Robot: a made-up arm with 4 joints.
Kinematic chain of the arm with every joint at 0, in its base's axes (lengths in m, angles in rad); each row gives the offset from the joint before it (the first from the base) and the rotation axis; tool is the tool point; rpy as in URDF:
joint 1: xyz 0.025 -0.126 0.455 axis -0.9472 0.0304 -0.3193
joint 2: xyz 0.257 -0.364 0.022 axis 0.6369 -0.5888 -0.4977
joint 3: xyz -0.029 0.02 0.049 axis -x
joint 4: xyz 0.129 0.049 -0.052 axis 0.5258 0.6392 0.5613
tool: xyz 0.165 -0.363 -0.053 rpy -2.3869 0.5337 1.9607
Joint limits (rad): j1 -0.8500..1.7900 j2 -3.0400..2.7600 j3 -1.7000..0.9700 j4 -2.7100..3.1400
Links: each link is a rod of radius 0.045 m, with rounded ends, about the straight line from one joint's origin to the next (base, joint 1, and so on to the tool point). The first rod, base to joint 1, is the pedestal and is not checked.
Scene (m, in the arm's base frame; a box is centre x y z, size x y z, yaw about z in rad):
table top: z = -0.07
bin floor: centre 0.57 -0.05 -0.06 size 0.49 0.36 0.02 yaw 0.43
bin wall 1: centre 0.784 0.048 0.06 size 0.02 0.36 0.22 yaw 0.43
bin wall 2: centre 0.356 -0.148 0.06 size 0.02 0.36 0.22 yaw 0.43
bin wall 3: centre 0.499 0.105 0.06 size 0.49 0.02 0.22 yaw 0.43
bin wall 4: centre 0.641 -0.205 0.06 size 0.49 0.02 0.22 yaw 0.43
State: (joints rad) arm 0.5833 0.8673 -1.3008 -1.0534
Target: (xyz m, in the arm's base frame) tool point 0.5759 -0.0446 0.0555
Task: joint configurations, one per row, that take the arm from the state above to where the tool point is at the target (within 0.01 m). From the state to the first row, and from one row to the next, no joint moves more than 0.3 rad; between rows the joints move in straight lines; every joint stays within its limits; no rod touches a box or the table.
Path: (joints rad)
1: 0.4149 0.7080 -1.3673 -0.7893
2: 0.2466 0.5487 -1.4339 -0.5252
3: 0.0782 0.3894 -1.5004 -0.2610
4: -0.0901 0.2301 -1.5669 0.0031
5: -0.2585 0.0708 -1.6335 0.2672
6: -0.4268 -0.0885 -1.7000 0.5313
7: -0.6384 -0.1501 -1.4091 0.3157
8: -0.8500 -0.2117 -1.1181 0.1001

